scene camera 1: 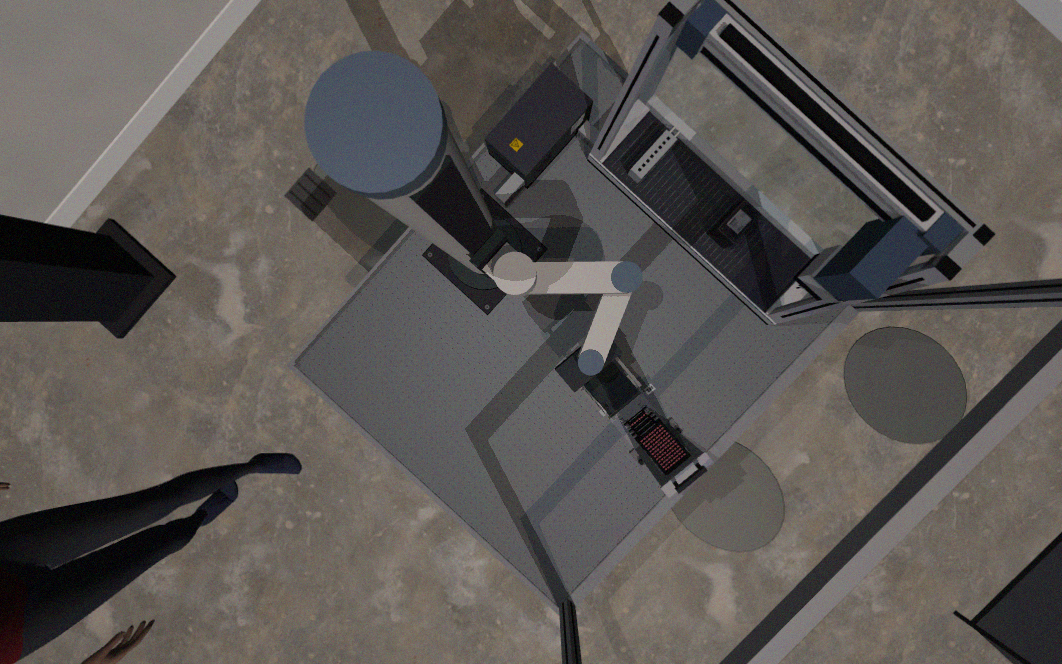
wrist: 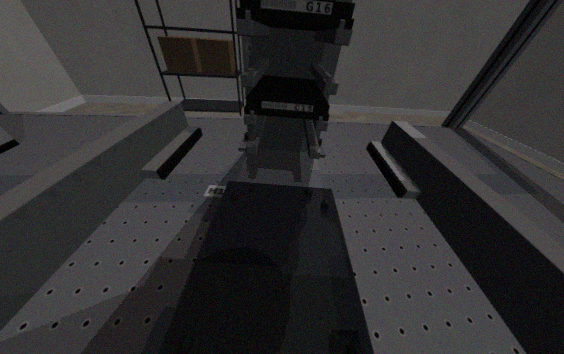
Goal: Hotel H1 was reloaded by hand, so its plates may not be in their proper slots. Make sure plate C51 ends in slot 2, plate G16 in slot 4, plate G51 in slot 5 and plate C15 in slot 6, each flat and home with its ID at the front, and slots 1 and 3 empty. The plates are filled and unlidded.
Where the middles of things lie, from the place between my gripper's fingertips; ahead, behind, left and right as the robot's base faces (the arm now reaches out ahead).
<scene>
Right now the hotel H1 (scene camera 1: 661, 478) is 210 mm ahead of my hand, 30 mm to the right of it and 10 mm above it. Round my hand: flat dark stand (scene camera 1: 610, 386) 90 mm below, 40 mm behind.
</scene>
